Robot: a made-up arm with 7 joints. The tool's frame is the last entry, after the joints. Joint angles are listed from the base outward. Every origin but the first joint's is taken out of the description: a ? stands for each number. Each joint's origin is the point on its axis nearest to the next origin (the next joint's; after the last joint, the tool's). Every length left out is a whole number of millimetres.
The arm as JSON. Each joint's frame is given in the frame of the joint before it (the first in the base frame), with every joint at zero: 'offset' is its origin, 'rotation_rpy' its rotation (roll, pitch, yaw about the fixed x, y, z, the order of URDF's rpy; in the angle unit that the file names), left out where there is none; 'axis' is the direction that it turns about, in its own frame. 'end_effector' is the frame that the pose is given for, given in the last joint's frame.
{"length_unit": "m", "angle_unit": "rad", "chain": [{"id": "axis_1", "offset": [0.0, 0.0, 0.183], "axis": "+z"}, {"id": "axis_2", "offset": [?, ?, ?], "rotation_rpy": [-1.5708, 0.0, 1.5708], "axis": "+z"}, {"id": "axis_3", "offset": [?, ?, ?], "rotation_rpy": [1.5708, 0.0, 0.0], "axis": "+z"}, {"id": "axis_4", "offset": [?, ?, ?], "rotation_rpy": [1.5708, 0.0, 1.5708], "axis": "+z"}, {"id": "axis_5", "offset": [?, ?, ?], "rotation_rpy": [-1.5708, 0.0, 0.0], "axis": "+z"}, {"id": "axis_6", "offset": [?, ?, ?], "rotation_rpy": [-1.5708, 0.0, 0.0], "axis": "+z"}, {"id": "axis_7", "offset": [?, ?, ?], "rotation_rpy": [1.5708, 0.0, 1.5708], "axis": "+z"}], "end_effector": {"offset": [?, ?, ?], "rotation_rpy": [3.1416, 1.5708, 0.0]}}
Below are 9 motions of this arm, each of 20 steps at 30 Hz.
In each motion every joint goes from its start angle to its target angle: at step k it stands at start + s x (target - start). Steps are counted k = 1, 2, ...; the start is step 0. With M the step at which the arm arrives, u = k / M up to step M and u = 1 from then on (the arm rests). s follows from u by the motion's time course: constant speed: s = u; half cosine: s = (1 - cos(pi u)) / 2; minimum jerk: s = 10 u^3 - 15 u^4 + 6 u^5.
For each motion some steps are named. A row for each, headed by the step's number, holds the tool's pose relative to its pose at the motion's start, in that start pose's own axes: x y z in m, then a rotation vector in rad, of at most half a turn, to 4 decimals.
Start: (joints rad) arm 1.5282 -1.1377 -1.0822 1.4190 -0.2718 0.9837 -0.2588
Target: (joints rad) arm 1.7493 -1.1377 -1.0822 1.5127 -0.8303 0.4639 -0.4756
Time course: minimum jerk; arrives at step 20
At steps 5, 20:
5: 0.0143 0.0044 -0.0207 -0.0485 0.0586 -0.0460
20: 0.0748 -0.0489 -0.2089 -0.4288 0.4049 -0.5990

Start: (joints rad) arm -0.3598 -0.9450 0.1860 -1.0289 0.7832 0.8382 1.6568
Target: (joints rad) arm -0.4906 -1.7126 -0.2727 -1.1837 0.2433 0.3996 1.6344
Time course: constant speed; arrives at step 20
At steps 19, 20:
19: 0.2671 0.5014 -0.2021 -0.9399 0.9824 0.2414
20: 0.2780 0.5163 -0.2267 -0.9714 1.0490 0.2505

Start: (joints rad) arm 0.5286 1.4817 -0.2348 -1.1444 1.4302 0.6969 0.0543
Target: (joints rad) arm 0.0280 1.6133 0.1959 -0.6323 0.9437 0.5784 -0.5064
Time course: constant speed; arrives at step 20
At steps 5, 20:
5: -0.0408 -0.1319 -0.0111 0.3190 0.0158 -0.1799
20: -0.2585 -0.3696 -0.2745 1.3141 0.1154 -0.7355

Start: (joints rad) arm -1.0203 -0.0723 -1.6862 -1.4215 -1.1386 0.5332 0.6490
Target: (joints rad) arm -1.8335 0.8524 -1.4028 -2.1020 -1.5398 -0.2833 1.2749
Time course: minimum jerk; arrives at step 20
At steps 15, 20:
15: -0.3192 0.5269 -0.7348 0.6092 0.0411 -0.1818
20: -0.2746 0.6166 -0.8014 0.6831 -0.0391 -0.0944

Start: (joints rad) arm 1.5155 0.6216 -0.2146 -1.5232 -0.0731 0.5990 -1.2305
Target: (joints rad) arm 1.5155 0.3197 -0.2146 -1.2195 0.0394 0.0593 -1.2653
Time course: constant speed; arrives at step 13
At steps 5, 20:
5: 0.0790 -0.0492 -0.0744 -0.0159 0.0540 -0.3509
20: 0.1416 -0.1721 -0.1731 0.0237 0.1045 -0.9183

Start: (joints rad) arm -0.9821 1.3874 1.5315 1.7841 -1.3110 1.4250 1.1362
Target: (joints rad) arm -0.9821 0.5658 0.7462 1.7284 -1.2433 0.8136 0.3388
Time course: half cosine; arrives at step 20
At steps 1, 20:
1: 0.0056 -0.0018 -0.0047 0.0075 0.0085 0.0037
20: 0.2107 -0.0146 -1.1275 1.6462 1.2555 0.1569

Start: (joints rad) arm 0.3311 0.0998 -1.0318 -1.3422 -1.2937 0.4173 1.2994
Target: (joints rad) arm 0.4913 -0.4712 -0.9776 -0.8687 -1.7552 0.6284 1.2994
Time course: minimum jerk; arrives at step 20
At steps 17, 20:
17: 0.2038 0.0466 0.3062 -1.0890 0.0777 0.1701
20: 0.2076 0.0520 0.3116 -1.1190 0.0706 0.1738

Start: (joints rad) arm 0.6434 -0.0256 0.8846 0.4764 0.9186 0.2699 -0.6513
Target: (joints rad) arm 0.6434 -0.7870 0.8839 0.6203 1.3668 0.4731 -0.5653
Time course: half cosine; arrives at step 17
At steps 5, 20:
5: 0.0291 0.0535 0.0371 -0.0020 -0.0472 0.2045
20: 0.0305 0.3141 0.1912 -0.0545 -0.2069 1.0374

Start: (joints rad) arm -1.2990 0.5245 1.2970 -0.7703 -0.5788 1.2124 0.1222
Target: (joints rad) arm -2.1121 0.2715 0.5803 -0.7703 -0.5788 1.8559 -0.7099
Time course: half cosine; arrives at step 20
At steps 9, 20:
9: -0.2370 0.2475 -0.0599 -0.2612 -0.4364 0.1158
20: -0.4623 0.4040 -0.4421 -0.6575 -0.6599 0.7451

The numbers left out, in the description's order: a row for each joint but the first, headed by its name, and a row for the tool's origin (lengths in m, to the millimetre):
axis_2: 0.174 0.372 0.0
axis_3: -0.065 0.482 0.0
axis_4: 0.301 -0.091 0.0
axis_5: 0.065 0.243 0.0
axis_6: 0.06 0.147 0.0
axis_7: -0.191 -0.069 0.0
tool: -0.268 0.01 0.0

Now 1 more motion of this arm.
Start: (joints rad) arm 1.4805 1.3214 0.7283 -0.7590 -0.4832 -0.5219 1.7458
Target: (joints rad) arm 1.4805 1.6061 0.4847 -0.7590 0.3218 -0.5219 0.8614
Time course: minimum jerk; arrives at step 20
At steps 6, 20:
6: -0.0066 -0.0221 0.0058 0.0284 -0.0798 -0.0020
20: -0.0262 -0.0925 0.0397 0.1655 -0.4358 0.2601

